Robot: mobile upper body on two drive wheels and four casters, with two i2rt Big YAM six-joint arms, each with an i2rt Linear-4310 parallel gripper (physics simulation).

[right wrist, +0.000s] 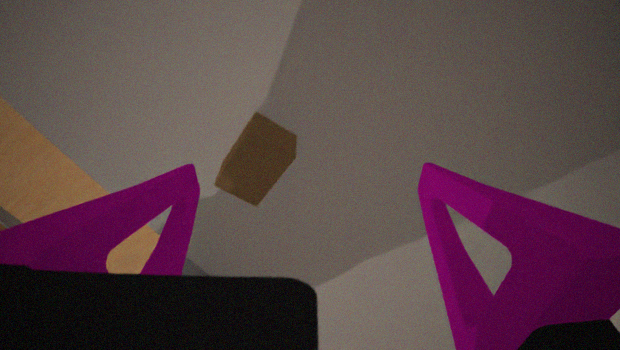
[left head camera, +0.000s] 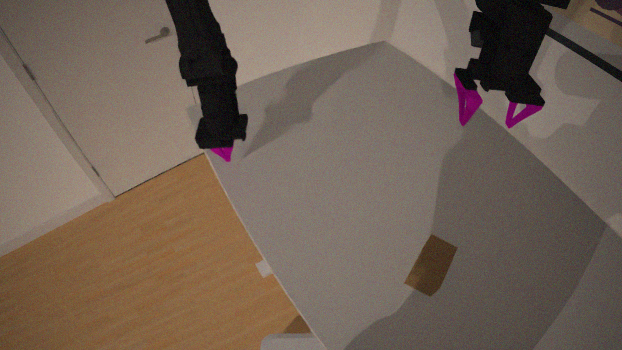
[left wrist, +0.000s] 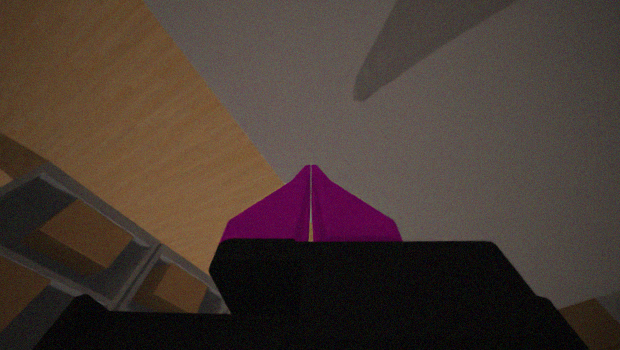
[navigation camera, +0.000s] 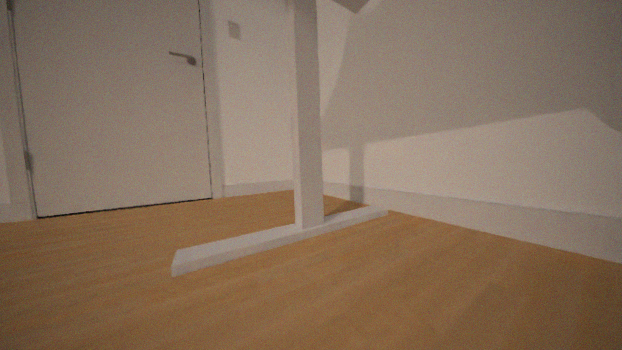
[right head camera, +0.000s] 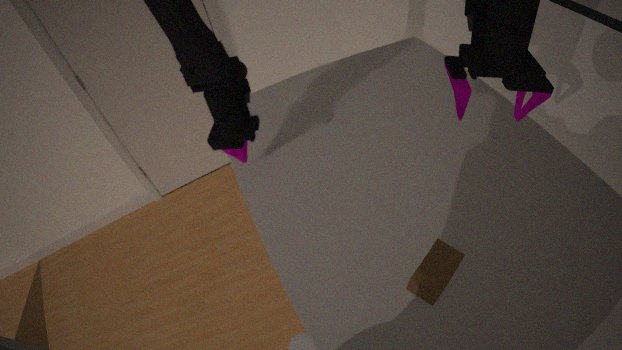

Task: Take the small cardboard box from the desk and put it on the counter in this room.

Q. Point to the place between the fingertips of my right gripper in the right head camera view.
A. At 488,117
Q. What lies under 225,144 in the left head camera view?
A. My left gripper.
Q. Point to a grey desk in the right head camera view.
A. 358,166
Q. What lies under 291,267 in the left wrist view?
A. My left gripper.
